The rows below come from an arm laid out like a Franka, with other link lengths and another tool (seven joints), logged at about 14 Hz.
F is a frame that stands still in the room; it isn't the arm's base.
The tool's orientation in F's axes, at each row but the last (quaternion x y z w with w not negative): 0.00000, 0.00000, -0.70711, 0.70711; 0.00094, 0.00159, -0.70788, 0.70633; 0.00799, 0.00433, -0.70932, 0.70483; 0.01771, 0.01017, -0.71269, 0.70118; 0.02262, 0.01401, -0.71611, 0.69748; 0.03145, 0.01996, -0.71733, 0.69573; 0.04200, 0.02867, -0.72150, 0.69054; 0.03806, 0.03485, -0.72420, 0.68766; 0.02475, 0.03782, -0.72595, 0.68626; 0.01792, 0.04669, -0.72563, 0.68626
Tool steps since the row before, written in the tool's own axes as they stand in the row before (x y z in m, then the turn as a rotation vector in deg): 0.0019, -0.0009, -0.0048, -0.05, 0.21, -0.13; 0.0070, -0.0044, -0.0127, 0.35, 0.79, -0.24; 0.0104, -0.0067, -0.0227, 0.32, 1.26, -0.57; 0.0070, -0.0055, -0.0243, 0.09, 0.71, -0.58; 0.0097, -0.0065, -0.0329, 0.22, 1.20, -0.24; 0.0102, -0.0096, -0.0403, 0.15, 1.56, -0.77; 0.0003, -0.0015, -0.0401, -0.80, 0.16, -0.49; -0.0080, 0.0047, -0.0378, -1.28, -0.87, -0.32; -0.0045, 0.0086, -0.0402, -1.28, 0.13, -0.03; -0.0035, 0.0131, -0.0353, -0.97, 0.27, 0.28
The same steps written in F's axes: -0.0009, -0.0019, -0.0048, 0.21, 0.05, -0.13; -0.0044, -0.0069, -0.0127, 0.79, -0.35, -0.24; -0.0066, -0.0100, -0.0229, 1.26, -0.32, -0.57; -0.0053, -0.0059, -0.0246, 0.71, -0.08, -0.58; -0.0063, -0.0078, -0.0334, 1.20, -0.24, -0.24; -0.0092, -0.0070, -0.0411, 1.57, -0.14, -0.76; -0.0007, 0.0038, -0.0399, 0.20, 0.84, -0.40; 0.0054, 0.0116, -0.0368, -0.80, 1.35, -0.19; 0.0082, 0.0076, -0.0398, 0.20, 1.27, 0.08; 0.0119, 0.0060, -0.0354, 0.34, 0.92, 0.35
